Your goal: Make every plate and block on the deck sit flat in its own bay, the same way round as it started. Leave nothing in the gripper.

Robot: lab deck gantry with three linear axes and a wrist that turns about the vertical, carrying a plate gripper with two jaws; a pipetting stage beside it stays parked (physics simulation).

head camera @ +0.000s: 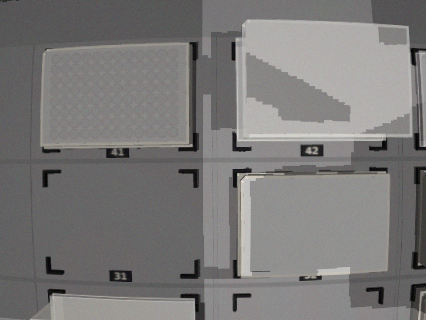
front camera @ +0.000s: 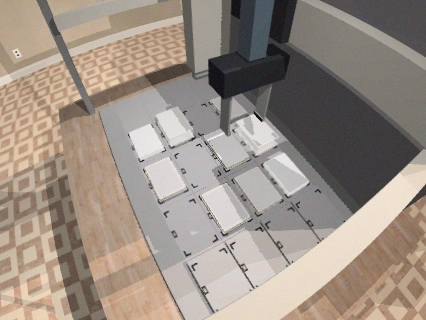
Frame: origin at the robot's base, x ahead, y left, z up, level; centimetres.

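Seen in the pictures: gripper, fingertip midpoint: (front camera: 242, 124); robot's base, origin of the base link: (front camera: 129, 135).
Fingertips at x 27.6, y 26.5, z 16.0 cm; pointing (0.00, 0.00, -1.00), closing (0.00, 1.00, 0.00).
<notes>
Offsets run from my fingertips to a thing's middle. "spot": to the spot under its first point.
My gripper (front camera: 244, 127) is open and empty, its two jaws hanging over the back right of the deck; it does not show in the head view. A tall white block or stack {dy +10.3, dx -4.8, dz -13.7 cm} (front camera: 257, 135) (head camera: 300, 55) is at bay 42, below and beside the jaws; its top looks shifted right of its lower edge. A welled plate {dy +9.9, dx -21.2, dz -15.2 cm} (head camera: 117, 95) is in bay 41, partly behind the jaws in the front view. A plate {dy -0.8, dx -4.8, dz -15.2 cm} (front camera: 230, 153) (head camera: 317, 225) is in bay 32. Other plates {dy -0.8, dx +11.6, dz -15.2 cm} (front camera: 258, 190), {dy +9.9, dx +11.6, dz -15.2 cm} (front camera: 286, 175), {dy -11.5, dx +11.6, dz -15.2 cm} (front camera: 225, 207), {dy -22.2, dx -4.8, dz -15.2 cm} (front camera: 165, 178), {dy -22.2, dx -21.2, dz -15.2 cm} (front camera: 146, 142) lie flat. A taller block {dy -11.5, dx -21.2, dz -13.9 cm} (front camera: 174, 125) (head camera: 122, 308) is in bay 21.
Bay 31 {spot: dy -0.9, dx -21.0, dz -16.0 cm} (head camera: 120, 225) lies bare between the bay 41 plate and the bay 21 block. Bare bays with corner marks run along the front of the deck. A pale column (front camera: 202, 40) stands behind the deck, and a pale rail (front camera: 350, 250) crosses the front right.
</notes>
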